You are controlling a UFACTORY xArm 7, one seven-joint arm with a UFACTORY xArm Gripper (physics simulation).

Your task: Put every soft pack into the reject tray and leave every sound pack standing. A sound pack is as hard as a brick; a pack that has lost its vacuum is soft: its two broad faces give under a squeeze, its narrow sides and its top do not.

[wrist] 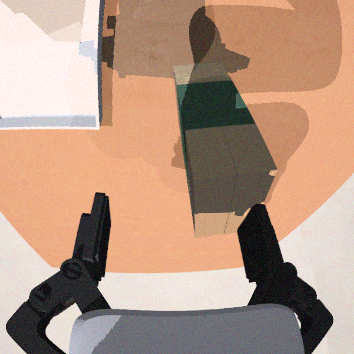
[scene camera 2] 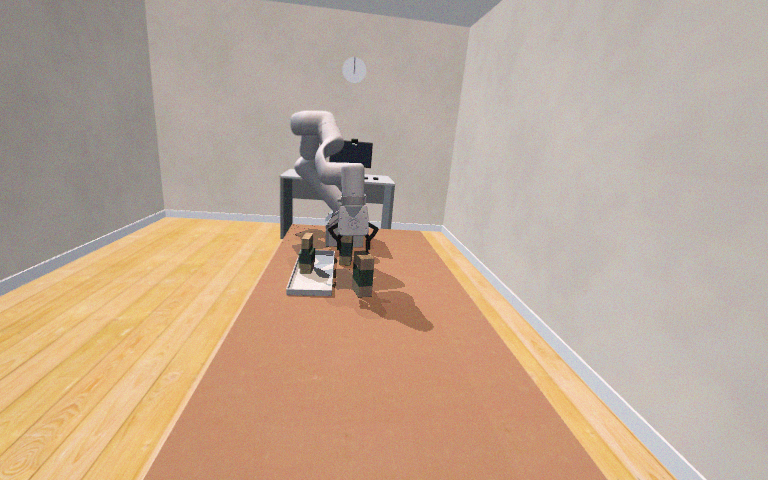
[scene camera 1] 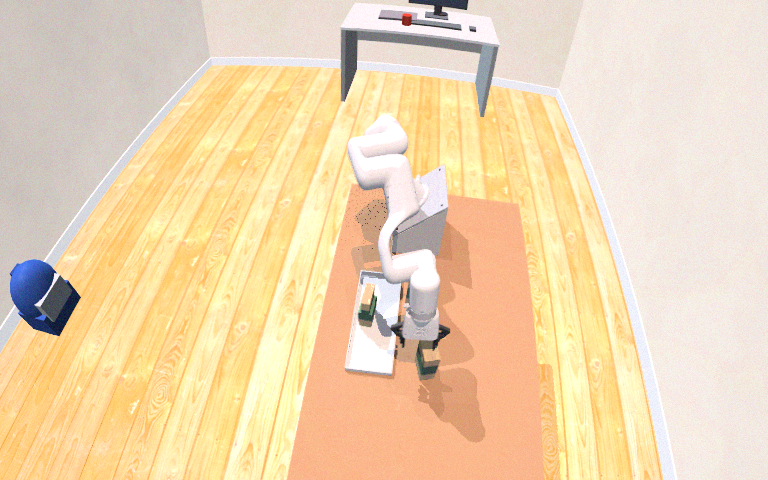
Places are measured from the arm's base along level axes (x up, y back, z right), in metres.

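Pixels of known places: gripper, fingertip midpoint: (wrist: 180,213) (scene camera 2: 353,252) (scene camera 1: 418,345).
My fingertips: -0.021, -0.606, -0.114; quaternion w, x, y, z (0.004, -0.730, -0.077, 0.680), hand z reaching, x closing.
Ahead of a thing's pixels: the offset from my fingertips to its top centre, as dx, dy, dz. "pt": to the spot under its first point. Level surfaces: height alone.
A tan pack with a dark green band {-0.005, -0.002, -0.036} (scene camera 1: 428,362) (scene camera 2: 363,275) (wrist: 217,105) stands upright on the mat, right of the white reject tray {-0.124, +0.138, +0.160} (scene camera 1: 368,371) (scene camera 2: 310,292) (wrist: 50,121). My gripper (scene camera 1: 419,343) (scene camera 2: 353,249) (wrist: 180,213) is open and empty, above and on the robot's side of this pack; in the wrist view the pack's top lies nearer the right finger. Another pack {-0.002, +0.149, +0.190} (scene camera 1: 367,305) (scene camera 2: 306,257) stands upright in the tray. A third pack {pt -0.083, +0.233, +0.045} (scene camera 2: 346,251) stands farther back beside the tray, largely hidden by the arm in scene camera 1. Softness cannot be seen.
The orange-brown mat {dx -0.146} (scene camera 1: 362,430) (scene camera 2: 362,384) lies under the tray and packs. The robot's grey base (scene camera 1: 421,232) stands behind them. A desk (scene camera 1: 368,32) with a monitor is at the far wall, and a blue object (scene camera 1: 33,288) is at the far left.
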